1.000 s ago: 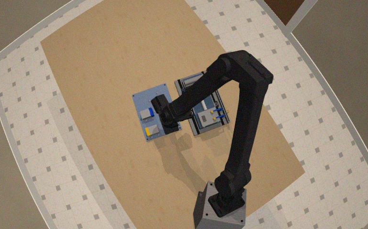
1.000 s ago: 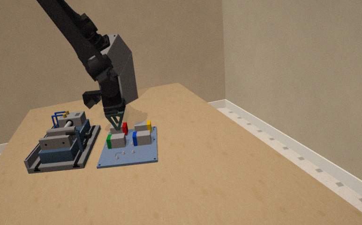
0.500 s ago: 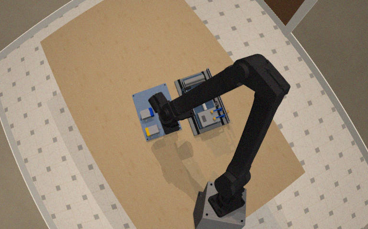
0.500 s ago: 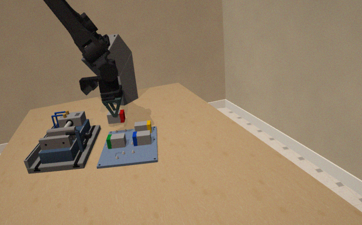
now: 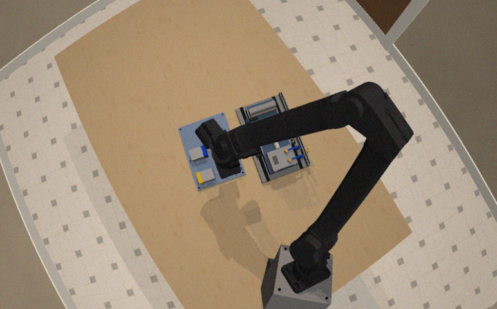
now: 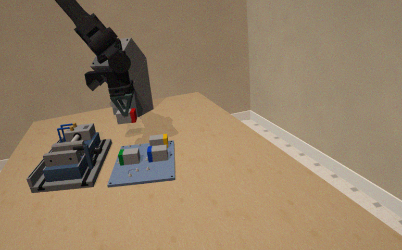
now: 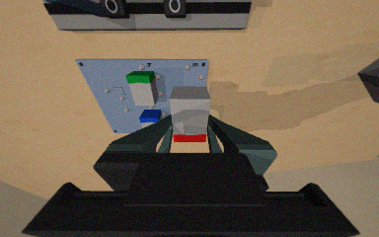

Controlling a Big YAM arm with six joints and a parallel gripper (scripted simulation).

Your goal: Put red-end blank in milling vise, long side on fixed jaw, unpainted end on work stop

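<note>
My gripper is now 10 cm short of the work stop, 16 cm to the left of it and 6 cm above it. The rest, counted from my hand: red-ended blank (2 cm below); then yellow-ended blank (2 cm ahead, 9 cm to the left, 12 cm below); then green-ended blank (9 cm ahead, 2 cm to the right, 12 cm below).
</note>
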